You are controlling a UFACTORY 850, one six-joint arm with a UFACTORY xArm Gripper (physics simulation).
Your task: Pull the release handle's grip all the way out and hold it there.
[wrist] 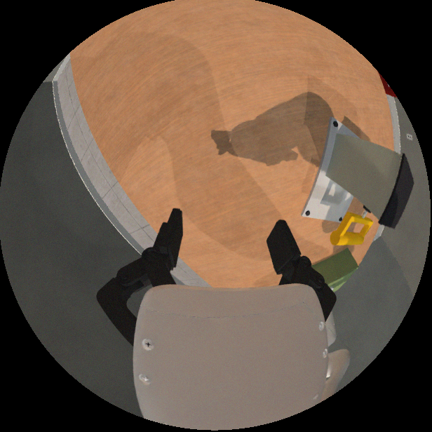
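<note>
A yellow handle grip (338, 239), shaped like a rectangular loop, shows at the right in the wrist view. It sits beside a grey-green housing (364, 172) with a black end, mounted on a silver plate (318, 200) with dark bolts at its corners. Part of the link between the grip and the housing is hidden. My gripper (229, 226) is open and empty. Its fingers are to the left of the yellow grip, apart from it and not around it.
A green block (336, 267) lies just below the yellow grip in the view, partly behind the right finger linkage. The wooden table top (150, 75) has a pale border strip at the left. A red object (387, 86) shows at the upper right edge.
</note>
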